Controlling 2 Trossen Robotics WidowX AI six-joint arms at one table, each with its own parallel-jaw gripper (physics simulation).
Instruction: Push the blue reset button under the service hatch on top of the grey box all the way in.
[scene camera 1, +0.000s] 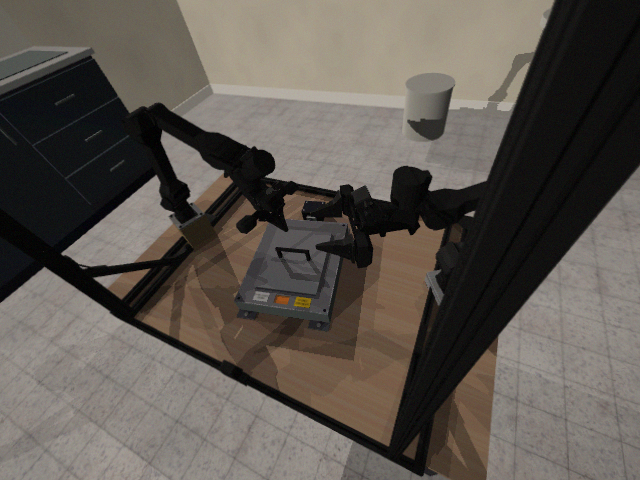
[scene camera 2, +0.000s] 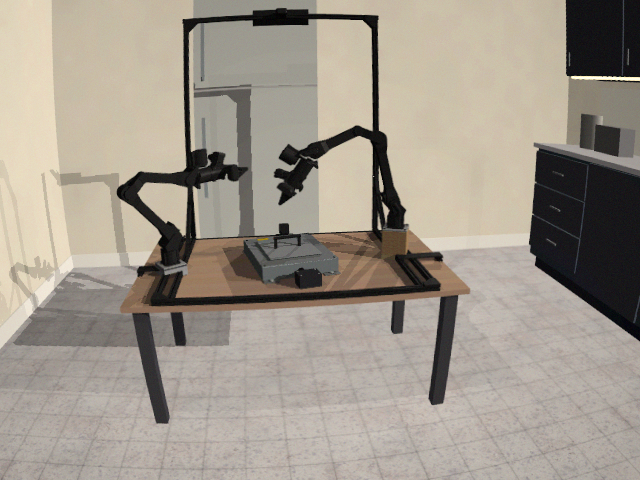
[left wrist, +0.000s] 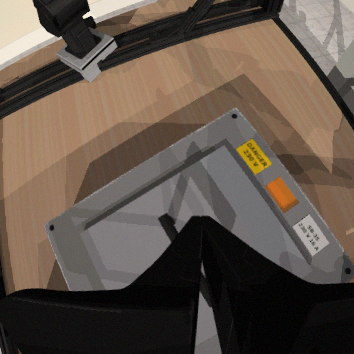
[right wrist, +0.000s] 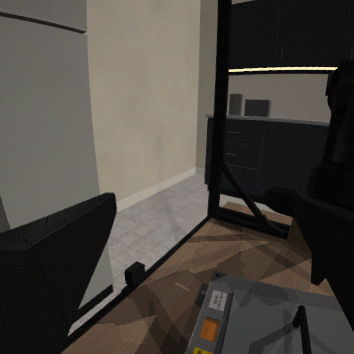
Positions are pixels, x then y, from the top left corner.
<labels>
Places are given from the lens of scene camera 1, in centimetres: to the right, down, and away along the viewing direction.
my left gripper (scene camera 1: 287, 231): -9, -2, 80
my right gripper (scene camera 1: 312, 229): -2, -2, 59
</labels>
